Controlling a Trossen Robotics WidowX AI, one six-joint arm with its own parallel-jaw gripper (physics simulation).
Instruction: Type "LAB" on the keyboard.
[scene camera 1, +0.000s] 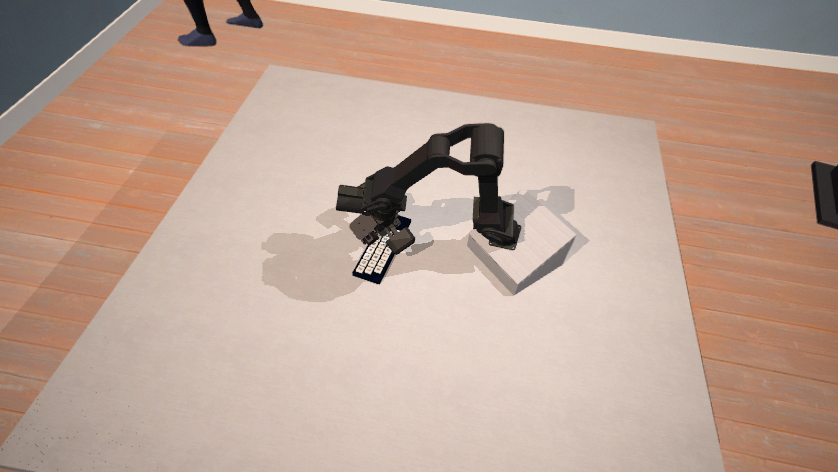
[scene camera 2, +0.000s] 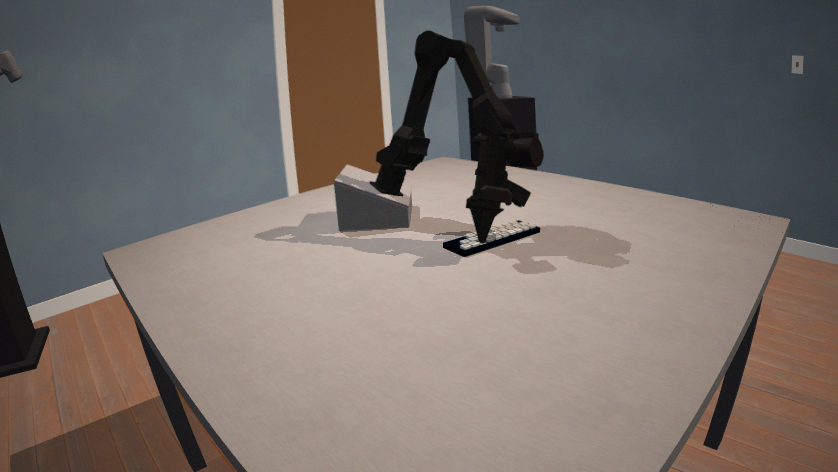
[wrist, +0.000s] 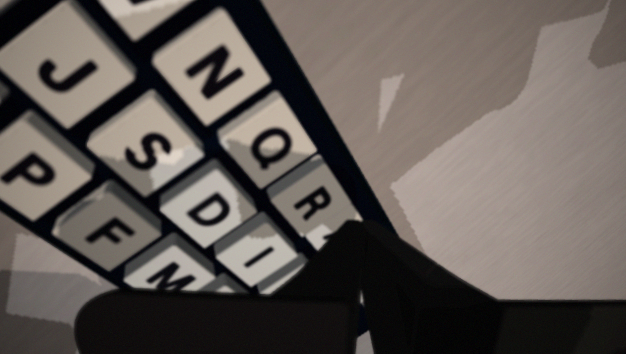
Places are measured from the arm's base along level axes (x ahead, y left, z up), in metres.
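Pixels of known places: gripper, between the fingertips: (scene camera 2: 481, 243) (wrist: 359, 234); arm's base, origin of its link: (scene camera 1: 505, 235) (scene camera 2: 386, 189).
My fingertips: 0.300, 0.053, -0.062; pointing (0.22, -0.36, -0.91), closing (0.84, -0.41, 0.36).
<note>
Ahead of a thing's pixels: the offset from my fingertips to its middle, as dx, dy, dz. Level surfaces: height alone.
The small dark keyboard {-0.028, +0.052, -0.005} (scene camera 1: 365, 277) (scene camera 2: 499, 244) with white keys lies flat on the table. In the wrist view its J, N, S, Q {-0.007, +0.043, +0.001} (wrist: 271, 147), P, D, F, R {-0.006, +0.023, +0.001} (wrist: 313, 202), I and M keys {-0.047, +0.026, +0.001} (wrist: 172, 275) can be read. My gripper (scene camera 1: 384, 234) (scene camera 2: 482, 240) (wrist: 359, 234) is shut and empty, pointing down with its tips together at the A key {-0.005, +0.003, -0.004} (wrist: 319, 236), beside R. The tips hide most of that key; a scrap of its letter shows. The tips reach about key-top height; I cannot tell whether the key is pressed. The L and B keys cannot be made out.
The pale wedge block (scene camera 1: 545, 240) (scene camera 2: 372, 209) under my arm's base stands on the table {dz -0.013} (scene camera 1: 410, 363) (scene camera 2: 410, 351). A person's feet (scene camera 1: 197, 39) show on the floor beyond the table. Another robot arm (scene camera 2: 477, 41) stands on a dark pedestal behind the table.
</note>
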